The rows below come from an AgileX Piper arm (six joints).
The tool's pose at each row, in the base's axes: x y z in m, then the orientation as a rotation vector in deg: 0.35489, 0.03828, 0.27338, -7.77, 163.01, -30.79; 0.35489, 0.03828, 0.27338, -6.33, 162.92, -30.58; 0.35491, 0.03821, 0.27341, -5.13, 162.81, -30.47; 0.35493, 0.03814, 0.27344, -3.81, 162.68, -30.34; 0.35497, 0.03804, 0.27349, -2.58, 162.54, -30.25; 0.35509, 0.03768, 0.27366, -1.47, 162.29, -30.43; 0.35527, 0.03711, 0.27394, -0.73, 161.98, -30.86; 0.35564, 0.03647, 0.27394, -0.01, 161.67, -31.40; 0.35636, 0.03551, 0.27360, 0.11, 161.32, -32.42; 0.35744, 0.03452, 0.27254, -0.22, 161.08, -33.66; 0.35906, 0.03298, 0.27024, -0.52, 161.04, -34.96; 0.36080, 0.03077, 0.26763, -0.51, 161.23, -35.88; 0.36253, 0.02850, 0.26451, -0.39, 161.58, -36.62; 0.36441, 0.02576, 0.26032, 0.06, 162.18, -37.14
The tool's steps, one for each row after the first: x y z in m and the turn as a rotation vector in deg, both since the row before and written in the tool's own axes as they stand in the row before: 0.00000, 0.00000, 0.00000, 0.00, 0.00, 1.01; -0.00002, -0.00008, 0.00000, 0.05, -0.01, 0.84; -0.00002, -0.00008, 0.00000, 0.05, -0.02, 0.92; -0.00004, -0.00011, 0.00000, 0.07, -0.02, 0.86; -0.00013, -0.00040, 0.00000, 0.25, -0.08, 0.76; -0.00021, -0.00063, 0.00000, 0.40, -0.14, 0.50; -0.00032, -0.00058, 0.00033, 0.47, -0.12, 0.47; -0.00056, -0.00073, 0.00084, 0.74, -0.15, 0.01; -0.00071, -0.00045, 0.00160, 0.83, -0.05, -0.34; -0.00088, -0.00042, 0.00306, 0.85, 0.16, -0.36; -0.00088, -0.00086, 0.00363, 0.59, 0.36, -0.15; -0.00076, -0.00067, 0.00411, 0.45, 0.50, -0.08; -0.00065, -0.00060, 0.00527, 0.29, 0.74, 0.11
